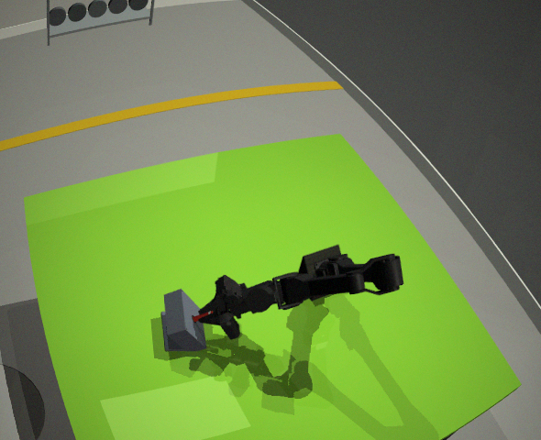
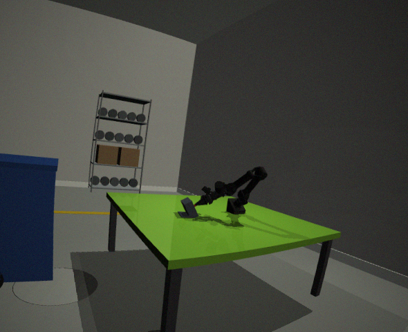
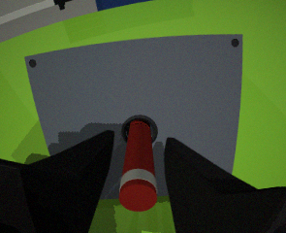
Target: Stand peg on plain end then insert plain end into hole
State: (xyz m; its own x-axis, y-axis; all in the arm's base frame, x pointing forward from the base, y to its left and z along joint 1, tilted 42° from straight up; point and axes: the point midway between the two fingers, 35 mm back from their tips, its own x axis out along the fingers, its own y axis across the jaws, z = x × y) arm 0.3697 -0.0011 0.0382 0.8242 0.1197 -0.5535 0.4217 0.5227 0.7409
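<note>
My gripper tip is 10 mm past the peg, 10 mm to the right of it and 10 mm below it. Round my gripper tip: sloped panel: 30 mm ahead, 10 mm to the right, 20 mm below.
</note>
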